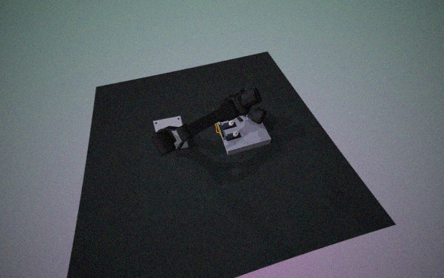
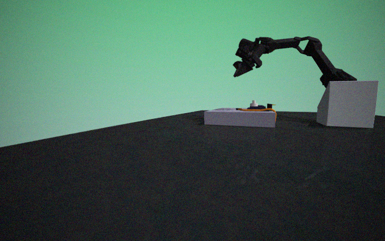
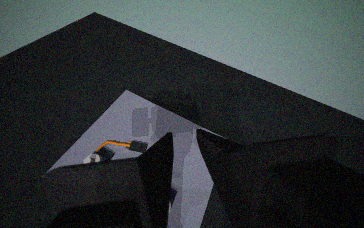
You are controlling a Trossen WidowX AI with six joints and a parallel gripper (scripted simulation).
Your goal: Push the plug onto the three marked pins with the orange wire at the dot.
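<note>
Now: the grey printed holder 1 cm ahead of my gripper tip, 6 cm to the left of it and 18 cm below it. Round my gripper tip: servo motor 10 cm behind, 6 cm to the left, 16 cm below; coloured band 15 cm behind, 8 cm to the left, 13 cm below; green board strip 15 cm behind, 6 cm to the left, 16 cm below.
</note>
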